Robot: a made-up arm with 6 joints.
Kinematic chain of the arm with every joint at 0, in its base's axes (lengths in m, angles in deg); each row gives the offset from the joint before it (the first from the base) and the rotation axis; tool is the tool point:
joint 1: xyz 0 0 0.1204 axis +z
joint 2: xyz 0 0.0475 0 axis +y
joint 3: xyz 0 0 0.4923 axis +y
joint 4: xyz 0 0 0.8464 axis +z
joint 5: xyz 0 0 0 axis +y
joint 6: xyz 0 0 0.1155 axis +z
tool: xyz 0 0 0
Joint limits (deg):
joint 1: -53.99..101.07
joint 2: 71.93..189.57
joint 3: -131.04..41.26
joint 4: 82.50..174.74
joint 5: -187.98..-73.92
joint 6: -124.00..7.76
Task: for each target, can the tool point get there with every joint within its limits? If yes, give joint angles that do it. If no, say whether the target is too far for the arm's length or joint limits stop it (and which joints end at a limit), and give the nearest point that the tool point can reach.
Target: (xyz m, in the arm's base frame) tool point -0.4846 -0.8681 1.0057
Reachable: no: joint limits stop it (at a limit: joint 2, joint 3, joint 4, joint 5) | nearest point -0.1461 -0.2618 0.7116 | short by 0.754 m
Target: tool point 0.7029 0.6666 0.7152
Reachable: yes | joints 45.40 91.29 -55.58 112.33 -131.56 -81.69
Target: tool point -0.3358 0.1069 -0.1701
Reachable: no: joint limits stop it (at a limit: joint 1, joint 2, joint 3, joint 5) | nearest point -0.1662 0.5191 0.0189 | short by 0.484 m
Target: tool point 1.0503 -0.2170 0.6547
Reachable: yes | joints -11.30 81.38 -30.28 99.76 -151.39 -10.80
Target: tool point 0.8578 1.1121 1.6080
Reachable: no: too far | nearest point 0.5966 0.7734 0.9981 | short by 0.745 m
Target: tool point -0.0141 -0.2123 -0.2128
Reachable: no: joint limits stop it (at a limit: joint 1, joint 2, joint 3) | nearest point 0.3304 -0.4352 0.0198 | short by 0.472 m
